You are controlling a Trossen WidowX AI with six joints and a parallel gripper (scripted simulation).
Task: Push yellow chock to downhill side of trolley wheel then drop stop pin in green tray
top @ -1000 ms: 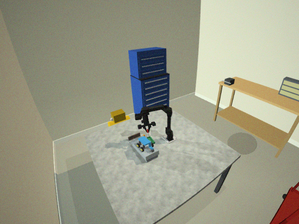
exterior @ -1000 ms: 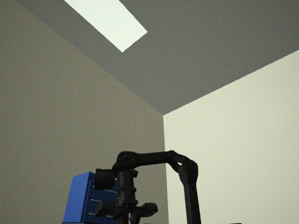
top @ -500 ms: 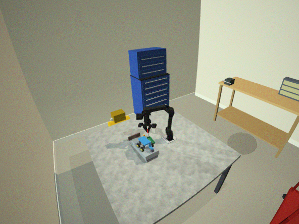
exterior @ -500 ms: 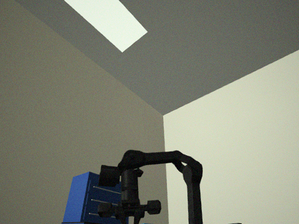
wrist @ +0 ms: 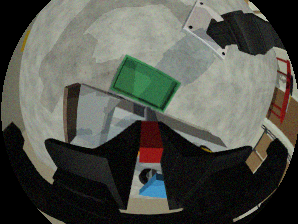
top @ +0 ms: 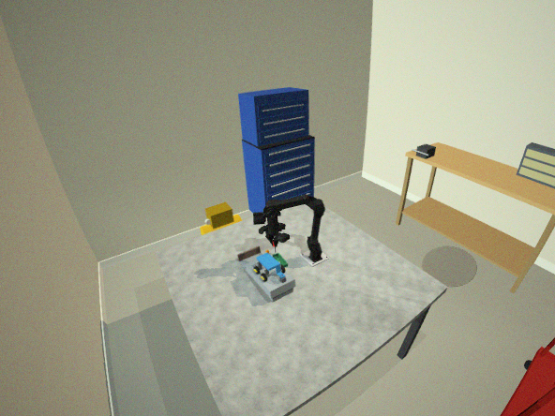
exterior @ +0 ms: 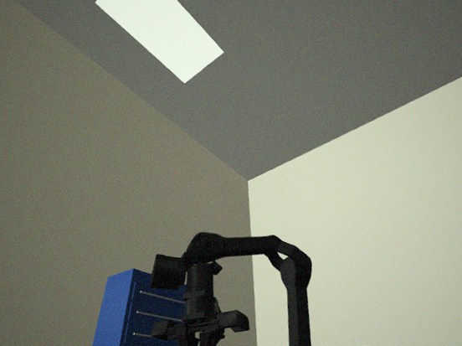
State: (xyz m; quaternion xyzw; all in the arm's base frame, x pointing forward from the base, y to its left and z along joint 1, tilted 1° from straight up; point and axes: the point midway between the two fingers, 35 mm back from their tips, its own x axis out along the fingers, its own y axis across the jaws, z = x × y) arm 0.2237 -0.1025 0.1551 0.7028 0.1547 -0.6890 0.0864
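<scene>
Right now the green tray is 14 cm below my gripper tip and 1 cm behind it. From my gripper tip the other things lie so: blue-topped trolley 12 cm to the left, 10 cm ahead, 2 cm below; then yellow chock 5 cm below, 5 cm ahead, 3 cm to the left; then red-headed stop pin right at my gripper tip.
</scene>
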